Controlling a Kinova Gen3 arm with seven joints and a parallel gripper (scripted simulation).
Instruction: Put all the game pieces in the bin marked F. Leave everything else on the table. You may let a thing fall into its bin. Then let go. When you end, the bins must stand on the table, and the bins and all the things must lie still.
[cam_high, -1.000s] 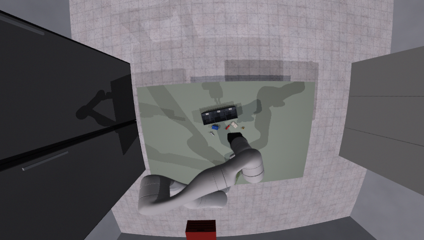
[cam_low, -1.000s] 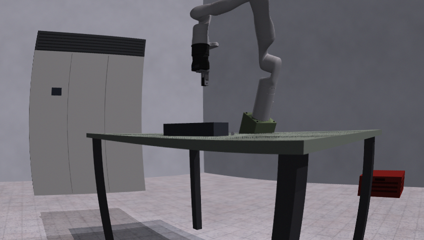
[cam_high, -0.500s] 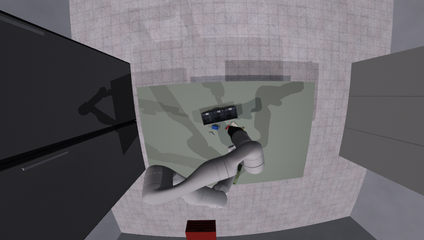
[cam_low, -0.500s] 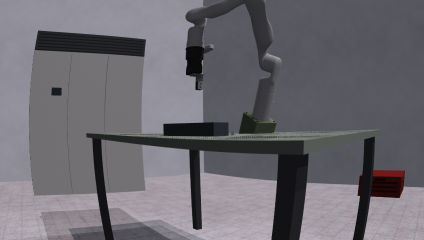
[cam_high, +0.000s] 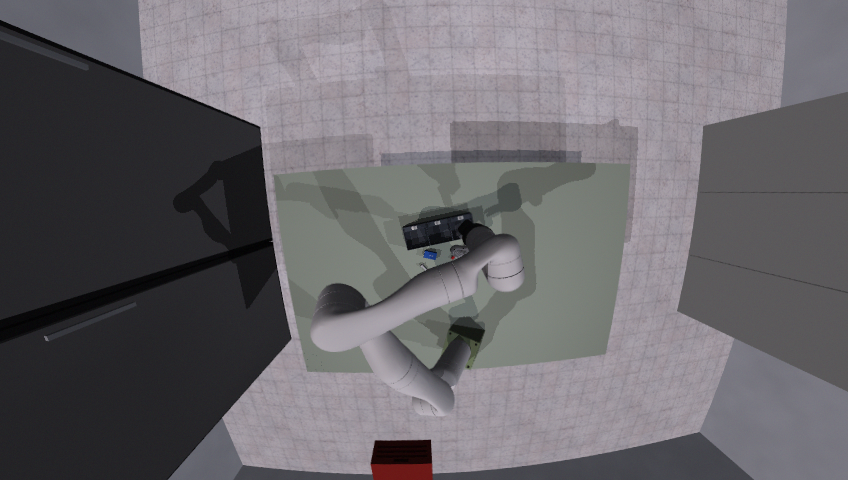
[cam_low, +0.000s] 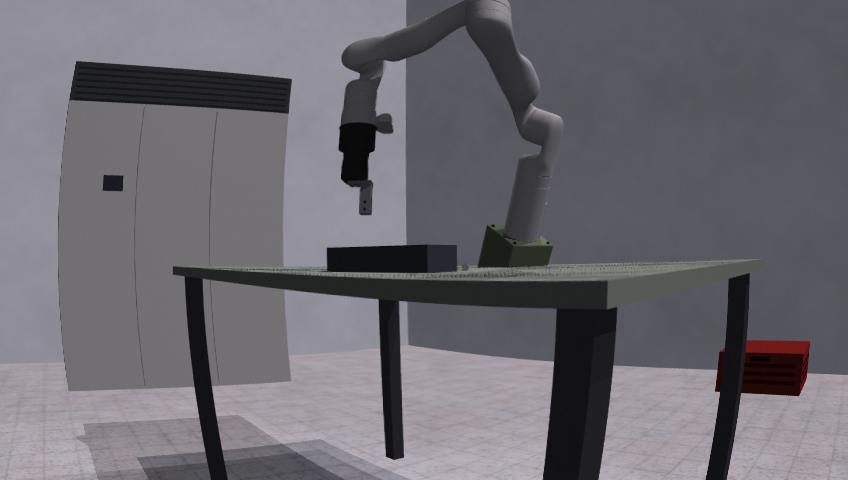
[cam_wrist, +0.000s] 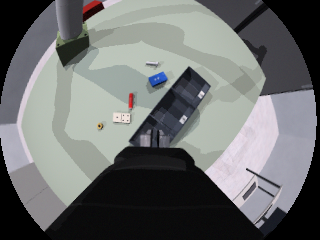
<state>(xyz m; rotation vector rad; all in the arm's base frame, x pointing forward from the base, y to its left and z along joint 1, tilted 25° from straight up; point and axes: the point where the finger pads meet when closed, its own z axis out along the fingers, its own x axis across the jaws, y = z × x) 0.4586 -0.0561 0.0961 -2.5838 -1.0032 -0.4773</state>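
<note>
My gripper is now 70 mm to the right of the black bin row and 100 mm above it. The rest, counted from my hand: red piece (100 mm behind, 10 mm to the left, 120 mm below); pale tile (80 mm behind, 40 mm to the right, 120 mm below); blue piece (90 mm behind, 110 mm to the left, 120 mm below).
</note>
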